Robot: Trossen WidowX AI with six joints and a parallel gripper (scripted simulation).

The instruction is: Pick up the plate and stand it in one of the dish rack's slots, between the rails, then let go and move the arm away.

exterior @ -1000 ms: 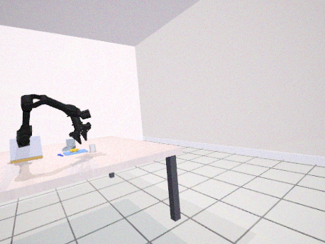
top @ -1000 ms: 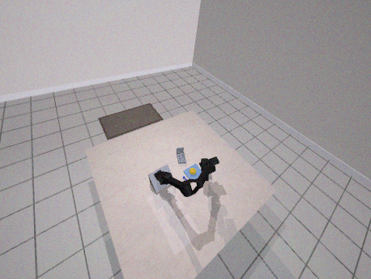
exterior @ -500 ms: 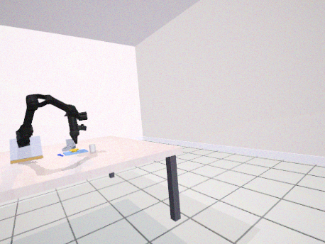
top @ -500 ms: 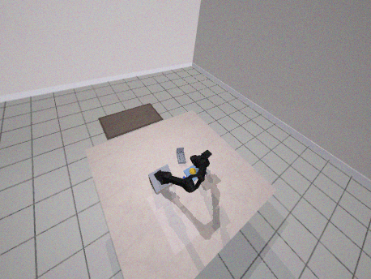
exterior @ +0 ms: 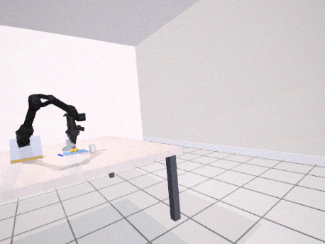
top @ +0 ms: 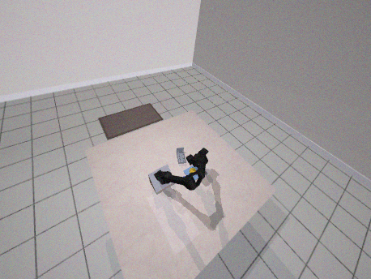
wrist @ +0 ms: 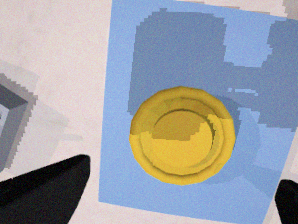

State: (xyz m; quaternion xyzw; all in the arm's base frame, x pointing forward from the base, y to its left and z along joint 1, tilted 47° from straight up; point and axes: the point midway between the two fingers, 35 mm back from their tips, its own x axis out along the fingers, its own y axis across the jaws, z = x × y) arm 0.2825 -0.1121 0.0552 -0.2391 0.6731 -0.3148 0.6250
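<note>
The yellow plate lies 5 cm below my gripper tip. From my gripper tip the other things lie so: white cup 10 cm ahead, 10 cm to the right, 4 cm below; dish rack 1 cm ahead, 19 cm to the left, 4 cm below; blue mat 1 cm to the right, 6 cm below.
</note>
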